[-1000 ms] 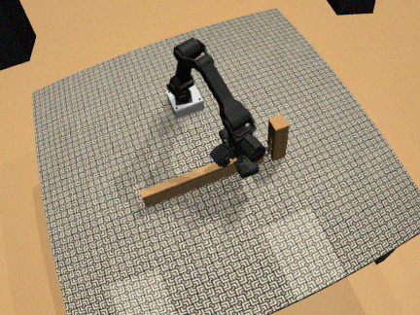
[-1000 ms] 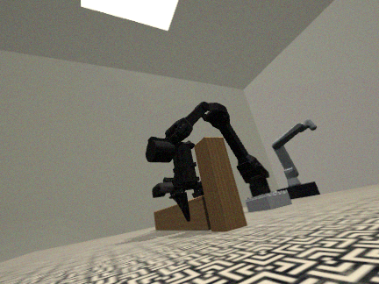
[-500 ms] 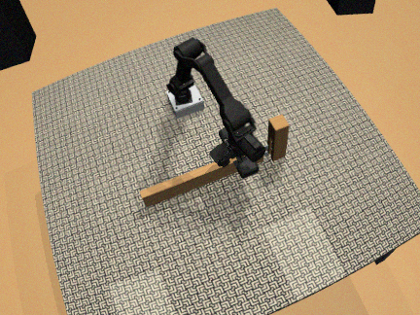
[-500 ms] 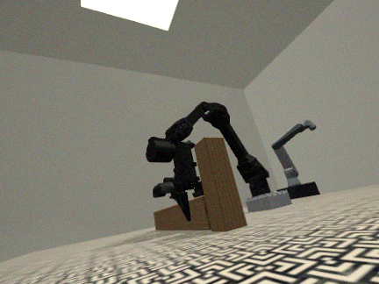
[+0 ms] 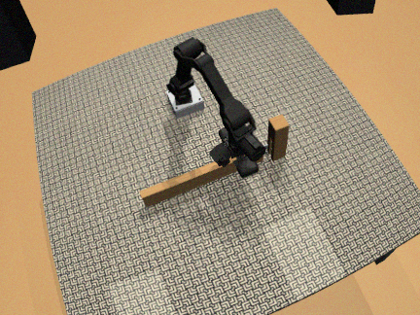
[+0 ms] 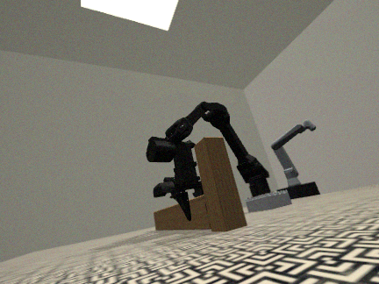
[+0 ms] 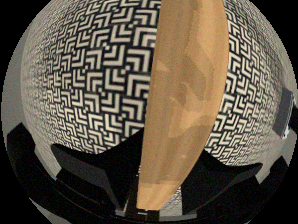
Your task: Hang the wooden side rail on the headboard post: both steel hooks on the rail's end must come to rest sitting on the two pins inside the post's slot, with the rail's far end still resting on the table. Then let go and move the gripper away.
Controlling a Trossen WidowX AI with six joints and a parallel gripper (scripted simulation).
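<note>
My gripper tip is 14 cm to the right of the headboard post, 6 cm below it and 3 cm past it.
</note>
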